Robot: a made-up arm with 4 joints.
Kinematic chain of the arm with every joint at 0, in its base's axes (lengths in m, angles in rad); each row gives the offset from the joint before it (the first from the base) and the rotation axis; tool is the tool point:
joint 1: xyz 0 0 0.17 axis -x
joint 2: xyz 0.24 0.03 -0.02 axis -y
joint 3: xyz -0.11 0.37 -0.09 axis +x
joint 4: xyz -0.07 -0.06 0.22 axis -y
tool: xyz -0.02 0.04 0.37
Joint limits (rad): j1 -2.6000..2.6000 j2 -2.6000..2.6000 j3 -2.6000..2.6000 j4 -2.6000..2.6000
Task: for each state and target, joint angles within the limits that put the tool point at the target. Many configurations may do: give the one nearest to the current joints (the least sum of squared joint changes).
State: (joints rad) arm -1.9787 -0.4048 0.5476 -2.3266
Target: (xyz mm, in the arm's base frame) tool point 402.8 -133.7 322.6
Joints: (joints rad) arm -1.7735 0.2252 0.8472 -1.4602
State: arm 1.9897 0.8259 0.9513 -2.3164
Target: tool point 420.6 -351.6 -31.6
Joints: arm 2.5388 1.3430 0.2708 -2.6000
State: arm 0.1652 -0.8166 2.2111 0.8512
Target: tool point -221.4 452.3 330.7
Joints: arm 0.6738 -1.2612 2.4754 1.4005
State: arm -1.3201 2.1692 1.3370 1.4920
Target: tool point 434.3 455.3 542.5
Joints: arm -1.8113 1.8309 1.2120 1.7093
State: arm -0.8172 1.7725 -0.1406 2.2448
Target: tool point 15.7 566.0 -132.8
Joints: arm -0.4249 1.2016 -0.0889 1.7862
